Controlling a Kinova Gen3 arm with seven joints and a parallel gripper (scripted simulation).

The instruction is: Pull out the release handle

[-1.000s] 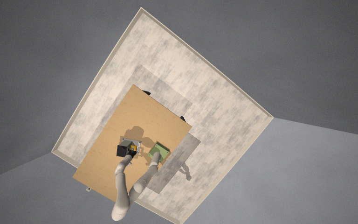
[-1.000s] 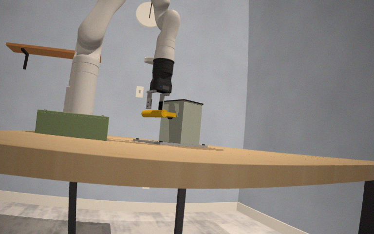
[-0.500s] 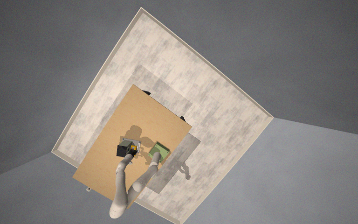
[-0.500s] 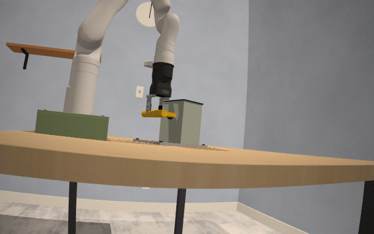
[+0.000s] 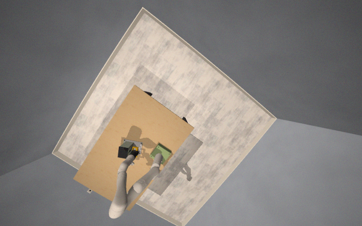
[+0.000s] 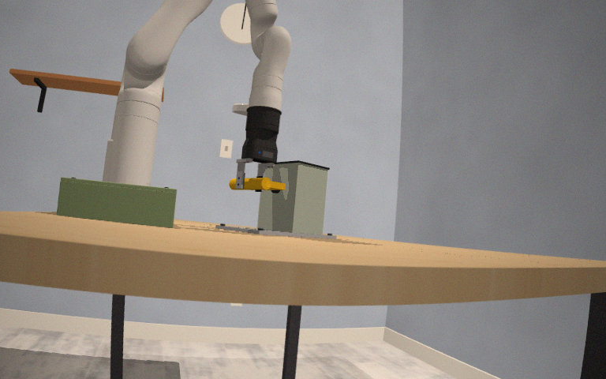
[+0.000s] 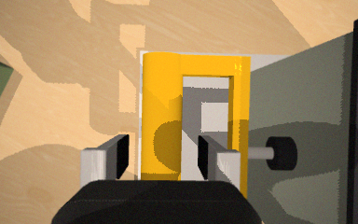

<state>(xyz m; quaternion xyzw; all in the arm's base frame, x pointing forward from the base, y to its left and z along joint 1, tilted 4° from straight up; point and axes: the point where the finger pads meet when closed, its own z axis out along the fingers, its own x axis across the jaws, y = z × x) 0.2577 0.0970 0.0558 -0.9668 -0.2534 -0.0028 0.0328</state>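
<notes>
Now: hand 80 mm short of the grey base plate, 50 mm to the right of it and 100 mm above it.
</notes>
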